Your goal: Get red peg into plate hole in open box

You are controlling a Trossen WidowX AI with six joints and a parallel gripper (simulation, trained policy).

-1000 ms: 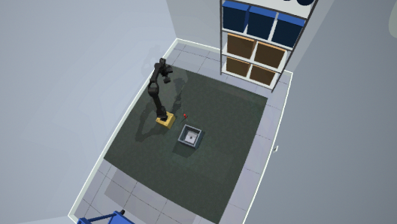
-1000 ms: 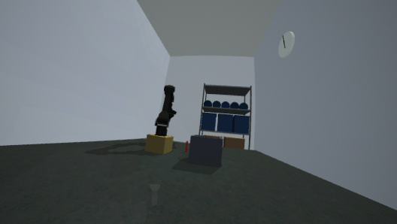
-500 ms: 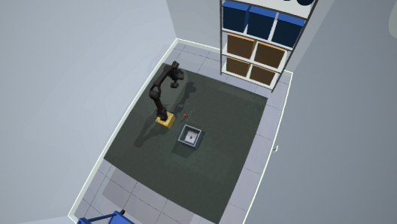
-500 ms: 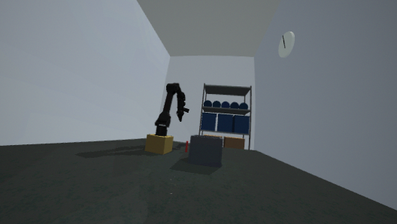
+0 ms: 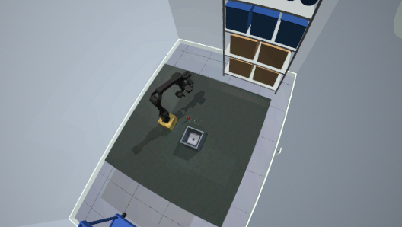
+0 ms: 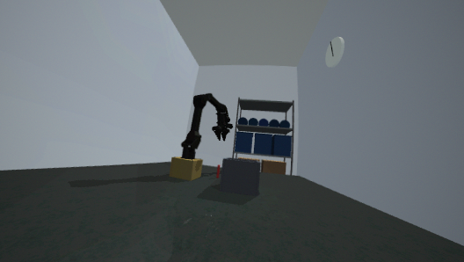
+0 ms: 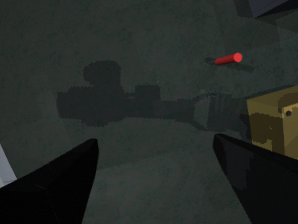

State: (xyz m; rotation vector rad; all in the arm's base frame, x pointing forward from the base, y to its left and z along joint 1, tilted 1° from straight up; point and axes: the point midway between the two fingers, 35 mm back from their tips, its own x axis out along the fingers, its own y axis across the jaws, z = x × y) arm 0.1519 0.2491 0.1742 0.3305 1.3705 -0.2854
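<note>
Now: gripper tip 1 cm short of the red peg, 15 cm to the left of it and 21 cm above it. From my gripper tip the other things lie so: light grey plate 14 cm ahead, 35 cm to the right, 20 cm below.
</note>
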